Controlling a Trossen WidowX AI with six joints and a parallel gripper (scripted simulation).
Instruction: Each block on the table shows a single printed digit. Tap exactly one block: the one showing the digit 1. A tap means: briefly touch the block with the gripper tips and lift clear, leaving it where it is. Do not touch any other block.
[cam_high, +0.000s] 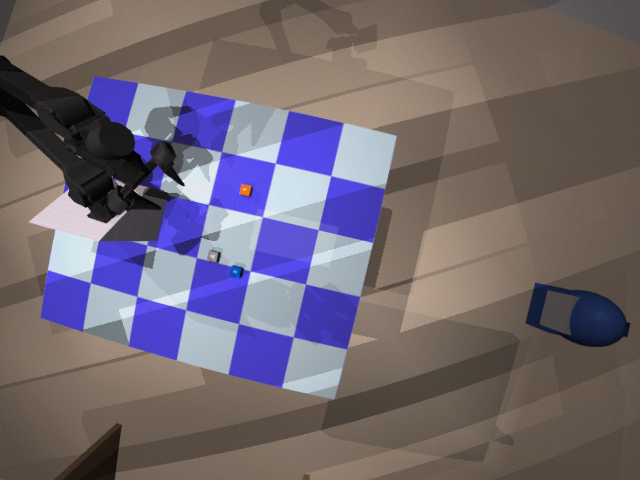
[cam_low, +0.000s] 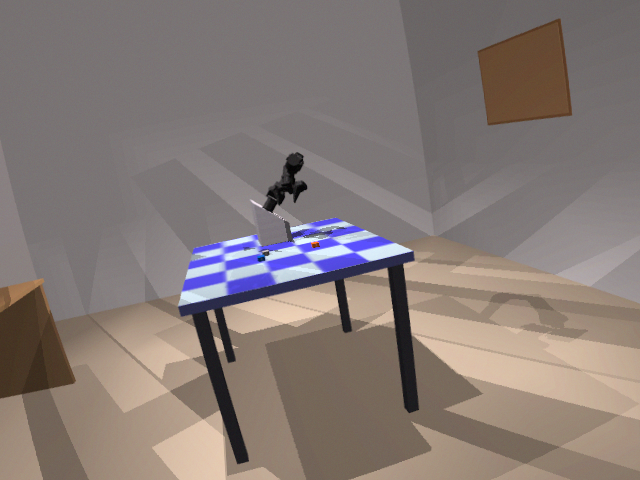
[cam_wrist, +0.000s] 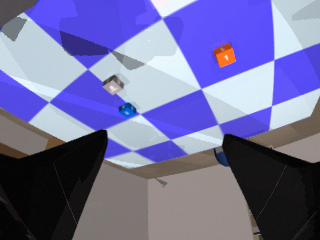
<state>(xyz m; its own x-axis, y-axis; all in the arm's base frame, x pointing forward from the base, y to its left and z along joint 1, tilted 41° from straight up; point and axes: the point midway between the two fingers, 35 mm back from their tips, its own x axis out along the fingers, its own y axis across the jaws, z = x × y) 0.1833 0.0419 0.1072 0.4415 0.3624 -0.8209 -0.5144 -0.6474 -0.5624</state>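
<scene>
Now: the orange block 10 cm ahead of my gripper tip, 9 cm to the left of it and 20 cm below it. The rest, counted from my gripper tip: blue block (15 cm ahead, 17 cm to the right, 20 cm below); then grey block (7 cm ahead, 15 cm to the right, 20 cm below).
</scene>
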